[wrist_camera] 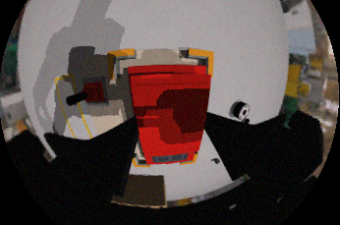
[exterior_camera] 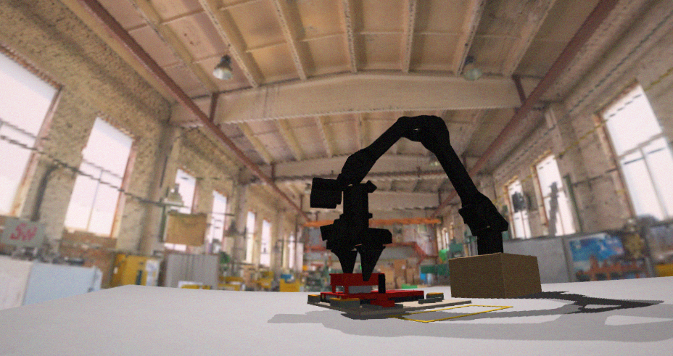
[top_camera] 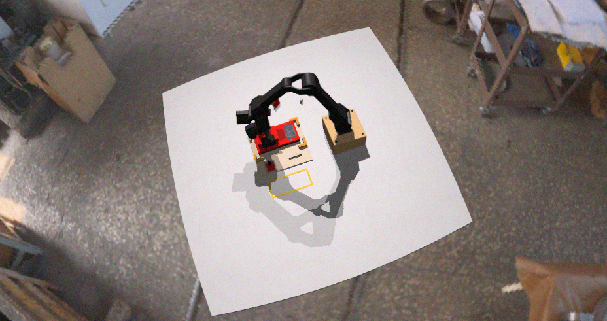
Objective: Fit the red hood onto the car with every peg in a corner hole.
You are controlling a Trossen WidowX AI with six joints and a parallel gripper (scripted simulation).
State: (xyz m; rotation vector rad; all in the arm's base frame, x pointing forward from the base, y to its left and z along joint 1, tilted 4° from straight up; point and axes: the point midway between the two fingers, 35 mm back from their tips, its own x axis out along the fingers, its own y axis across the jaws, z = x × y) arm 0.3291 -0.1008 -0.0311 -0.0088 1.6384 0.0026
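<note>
Now: the grey engine block 3 cm below my gripper tip. The rest, counted from my gripper tip: wheel: 3 cm behind, 17 cm to the right, 4 cm below; then red hood: 1 cm above.
</note>
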